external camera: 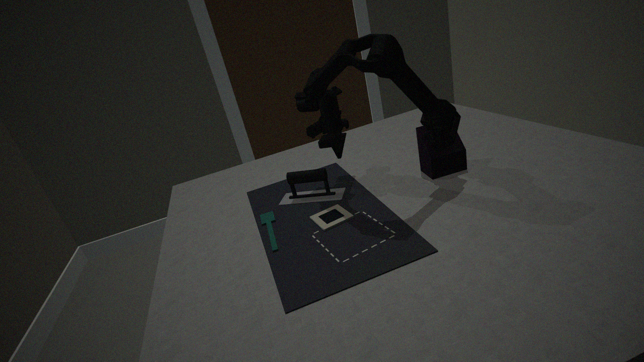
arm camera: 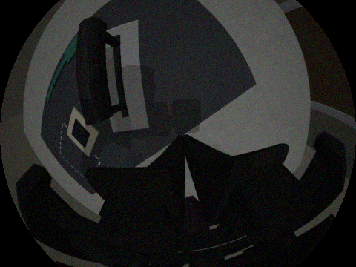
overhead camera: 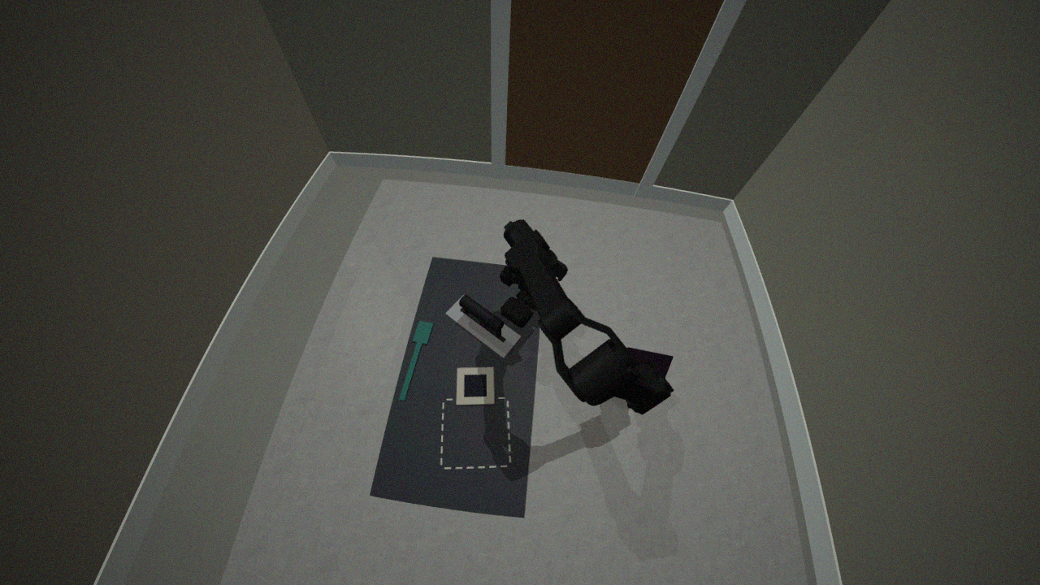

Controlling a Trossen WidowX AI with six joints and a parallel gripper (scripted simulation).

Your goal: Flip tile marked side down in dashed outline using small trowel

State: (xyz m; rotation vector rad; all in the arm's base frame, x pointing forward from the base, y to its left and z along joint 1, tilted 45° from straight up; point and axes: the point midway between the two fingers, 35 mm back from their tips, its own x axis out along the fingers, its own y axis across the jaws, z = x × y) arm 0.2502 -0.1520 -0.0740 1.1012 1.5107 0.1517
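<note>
Right now my gripper tip is 150 mm to the right of the dark mat, 140 mm short of it and 100 mm above it. Round my gripper tip: green trowel: 280 mm ahead, 120 mm to the left, 80 mm below; tile: 190 mm to the left, 120 mm ahead, 80 mm below.
</note>
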